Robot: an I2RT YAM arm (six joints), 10 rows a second.
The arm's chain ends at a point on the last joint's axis. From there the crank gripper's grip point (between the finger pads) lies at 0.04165 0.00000 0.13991 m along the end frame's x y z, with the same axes.
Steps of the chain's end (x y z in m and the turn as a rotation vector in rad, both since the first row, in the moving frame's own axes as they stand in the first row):
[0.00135, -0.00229, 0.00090, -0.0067, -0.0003, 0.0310]
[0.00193, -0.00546, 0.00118, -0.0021, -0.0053, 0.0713]
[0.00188, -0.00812, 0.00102, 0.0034, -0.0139, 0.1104]
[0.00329, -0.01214, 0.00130, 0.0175, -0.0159, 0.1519]
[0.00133, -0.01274, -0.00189, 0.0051, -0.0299, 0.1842]
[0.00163, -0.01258, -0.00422, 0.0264, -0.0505, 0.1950]
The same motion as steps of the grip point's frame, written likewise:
[0.00127, -0.00006, 0.00091, -0.0067, -0.0003, 0.0310]
[0.00107, -0.00223, 0.00140, -0.0021, -0.0053, 0.0713]
[-0.00029, -0.00411, 0.00159, 0.0034, -0.0139, 0.1104]
[0.00077, -0.00845, 0.00198, 0.0175, -0.0159, 0.1519]
[-0.00349, -0.00621, -0.00070, 0.0051, -0.0299, 0.1842]
[-0.00587, -0.00890, -0.00225, 0.0264, -0.0505, 0.1950]

